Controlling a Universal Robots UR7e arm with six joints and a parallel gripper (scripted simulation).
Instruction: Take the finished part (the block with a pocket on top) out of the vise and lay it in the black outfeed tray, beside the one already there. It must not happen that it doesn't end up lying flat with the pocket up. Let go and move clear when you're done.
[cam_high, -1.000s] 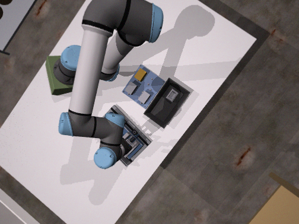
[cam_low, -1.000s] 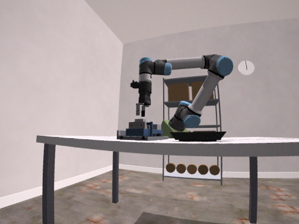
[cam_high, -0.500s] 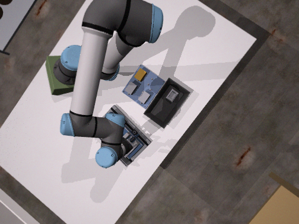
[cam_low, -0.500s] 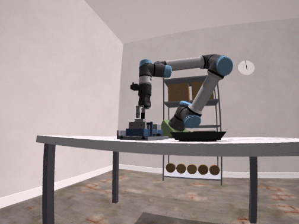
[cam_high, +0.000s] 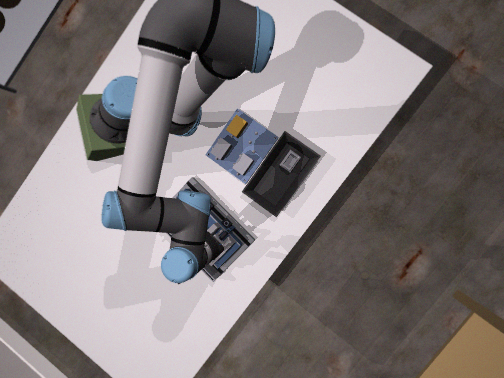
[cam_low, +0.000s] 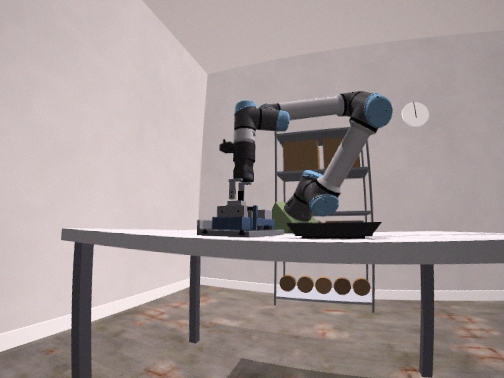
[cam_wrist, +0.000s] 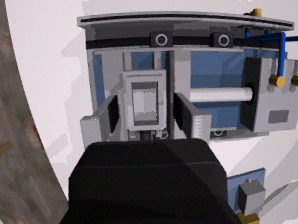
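My gripper is now 100 mm above the blue vise, 70 mm past it and 10 mm to the left of it. Round my hand: grey block (230 mm to the left, 140 mm behind, 110 mm below); then blue fixture plate (260 mm to the left, 200 mm behind, 130 mm below); then brass block (290 mm to the left, 250 mm behind, 110 mm below).
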